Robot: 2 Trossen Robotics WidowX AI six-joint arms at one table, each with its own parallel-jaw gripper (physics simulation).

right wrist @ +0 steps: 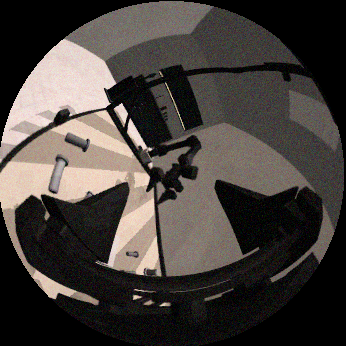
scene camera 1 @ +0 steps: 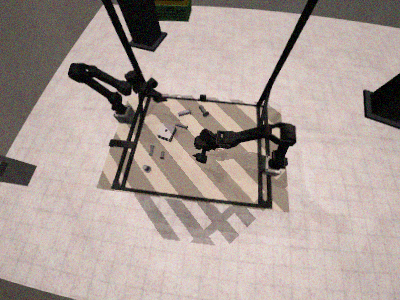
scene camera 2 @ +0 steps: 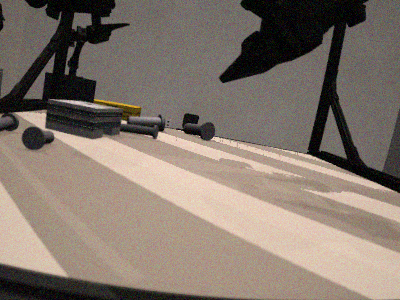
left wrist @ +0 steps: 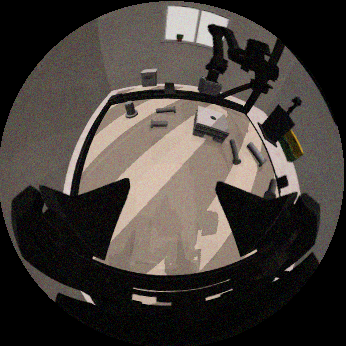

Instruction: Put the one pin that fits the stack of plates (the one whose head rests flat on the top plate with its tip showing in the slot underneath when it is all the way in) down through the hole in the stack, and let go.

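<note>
The grey stack of plates lies flat, a round hole in its top. Near it lie a thin pin, a thicker long pin and a short thick pin. Two small pins lie on the other side; another pin stands on its head. My left gripper is open, empty, above the table, right of the stack in scene camera 1. My right gripper is open, empty, raised beyond the stack.
A black frame edges the table, with tall posts rising at its far corners in scene camera 1. A small black block sits on the far frame bar. A yellow and green box stands beyond the table.
</note>
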